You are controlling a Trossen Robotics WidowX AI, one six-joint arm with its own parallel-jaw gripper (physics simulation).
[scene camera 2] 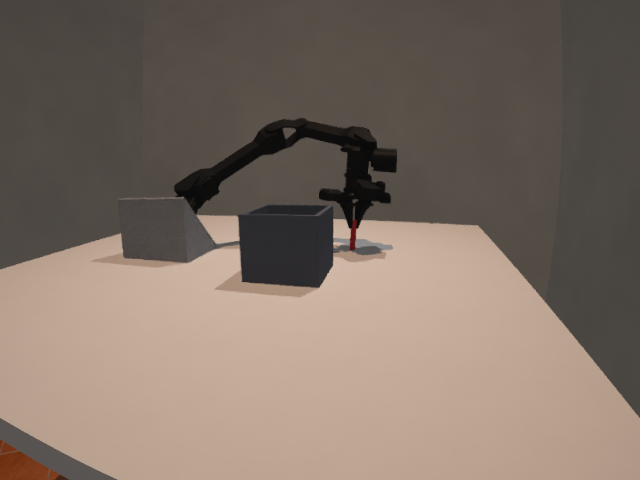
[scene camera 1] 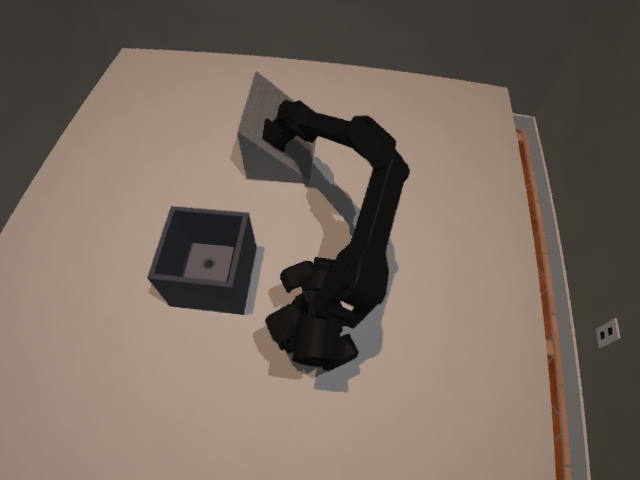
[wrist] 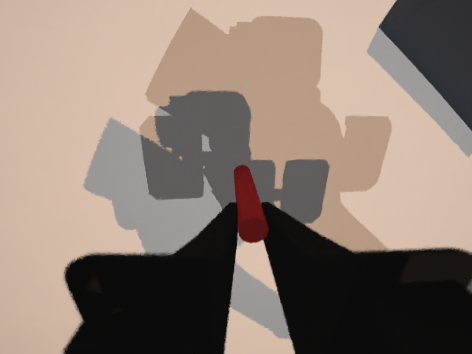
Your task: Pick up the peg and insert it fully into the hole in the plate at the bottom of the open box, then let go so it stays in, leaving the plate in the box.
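Where they show: gripper, fingertip midpoint: (scene camera 2: 353, 228) (wrist: 248, 209); arm's base, origin of the base link: (scene camera 2: 179, 218) (scene camera 1: 274, 135).
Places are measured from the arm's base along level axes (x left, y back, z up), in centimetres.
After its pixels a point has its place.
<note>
The red peg (scene camera 2: 353, 236) @[x 10.6, y -44.7, z -6.2 cm] (wrist: 247, 195) @[x 10.8, y -45.1, z -4.3 cm] stands nearly upright, its lower end at or very near the table. My gripper (scene camera 2: 353, 226) @[x 11.5, y -44.6, z -4.3 cm] (wrist: 248, 209) @[x 11.5, y -44.6, z -4.3 cm] is shut on the upper part of the peg, a finger on each side, pointing down. In scene camera 1 the arm hides the peg and the fingertips. The open dark box (scene camera 1: 203, 297) @[x -10.1, y -40.4, z -2.7 cm] (scene camera 2: 280, 250) @[x -18.8, y -32.4, z -3.0 cm] (wrist: 440, 55) @[x -3.1, y -36.8, z -7.7 cm] stands beside the gripper, apart from it. The pale plate (scene camera 1: 219, 253) @[x -8.9, y -29.9, z -4.2 cm] lies at the bottom of the box, with a dark round hole (scene camera 1: 208, 264) @[x -11.3, y -31.7, z -5.9 cm] near its middle.
A grey wedge-shaped block (scene camera 1: 275, 165) @[x 0.6, y -5.9, z -3.9 cm] (scene camera 2: 153, 228) @[x -6.7, y 4.4, z -1.6 cm] stands on the table (scene camera 1: 103, 361) @[x -30.8, y -52.6, z -10.0 cm] (scene camera 2: 361, 361) @[x -45.5, y -48.8, z -10.0 cm] by the arm's base, on the far side of the box. The box's walls rise well above the plate.
</note>
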